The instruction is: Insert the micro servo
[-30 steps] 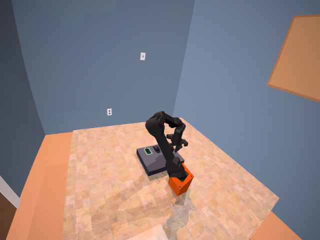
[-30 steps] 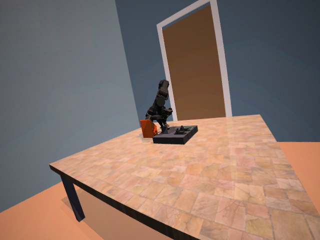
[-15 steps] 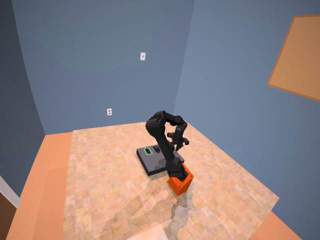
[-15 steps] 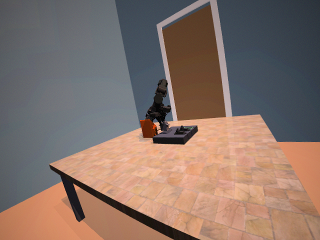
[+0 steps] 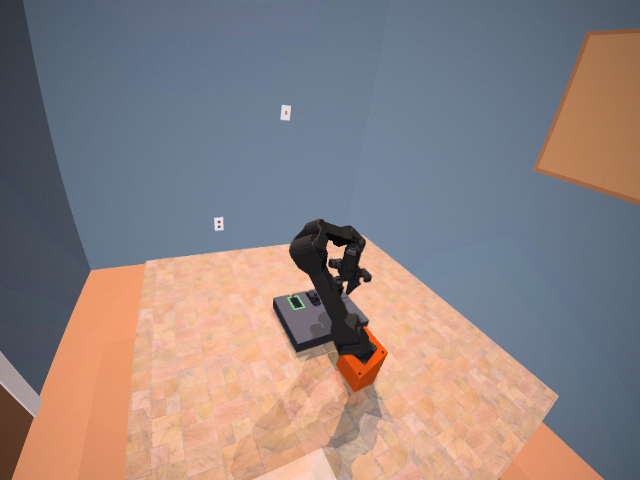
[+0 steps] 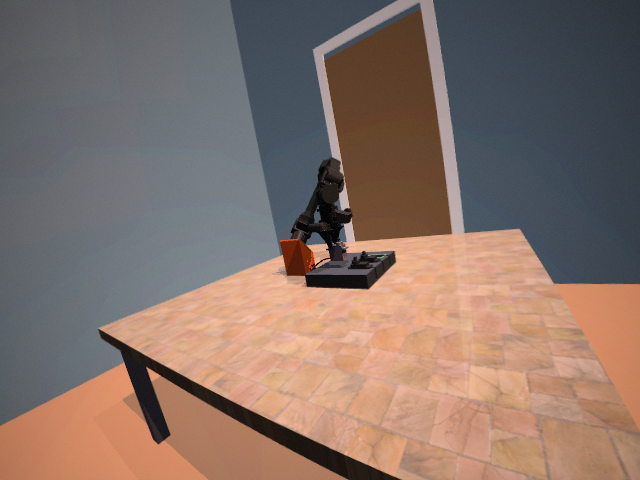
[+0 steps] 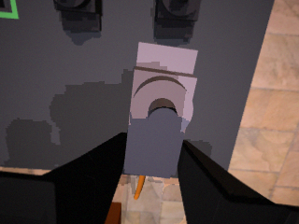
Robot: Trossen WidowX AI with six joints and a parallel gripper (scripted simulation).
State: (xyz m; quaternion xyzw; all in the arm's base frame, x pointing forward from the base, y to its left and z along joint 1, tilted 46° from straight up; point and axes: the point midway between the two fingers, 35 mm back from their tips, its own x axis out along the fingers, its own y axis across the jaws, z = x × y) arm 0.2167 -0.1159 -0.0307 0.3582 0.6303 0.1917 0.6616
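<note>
My gripper tip is now 60 mm to the right of the dark deck and 100 mm above it.
</note>
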